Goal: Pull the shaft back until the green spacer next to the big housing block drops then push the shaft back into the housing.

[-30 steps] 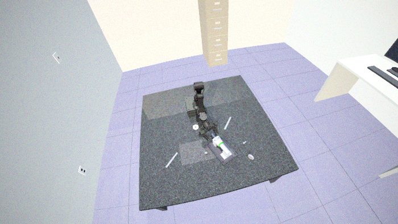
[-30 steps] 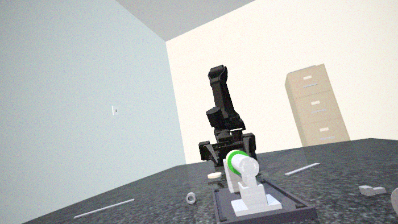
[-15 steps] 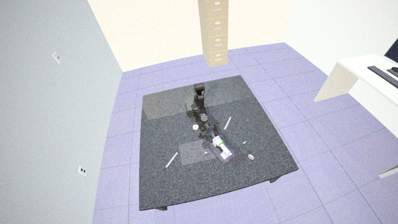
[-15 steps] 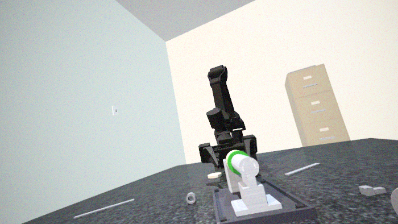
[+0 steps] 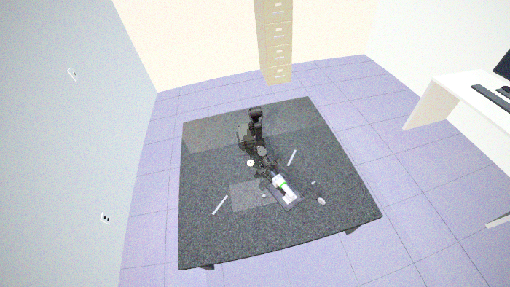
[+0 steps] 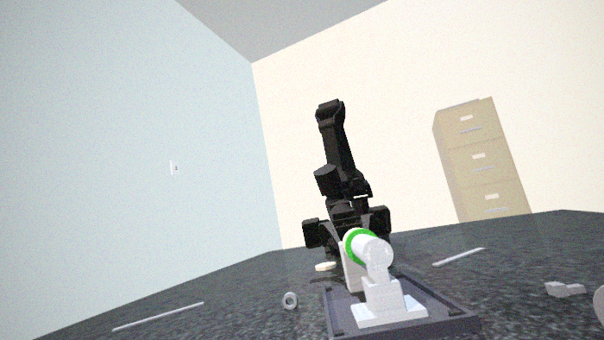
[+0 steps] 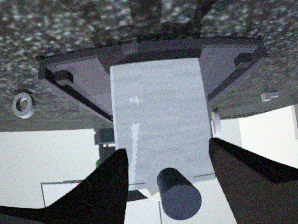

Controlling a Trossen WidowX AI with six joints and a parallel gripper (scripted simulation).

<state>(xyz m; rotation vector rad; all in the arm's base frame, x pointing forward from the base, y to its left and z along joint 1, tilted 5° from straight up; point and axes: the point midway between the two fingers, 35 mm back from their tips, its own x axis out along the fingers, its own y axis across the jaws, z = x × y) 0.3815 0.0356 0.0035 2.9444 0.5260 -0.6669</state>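
My gripper tip is 50 mm short of the grey shaft, 20 mm to the right of it and 20 mm below it. Also, from my gripper tip: bolt (250 mm to the left, 90 mm ahead, 60 mm below); green spacer (80 mm ahead, 30 mm to the left, 20 mm above).
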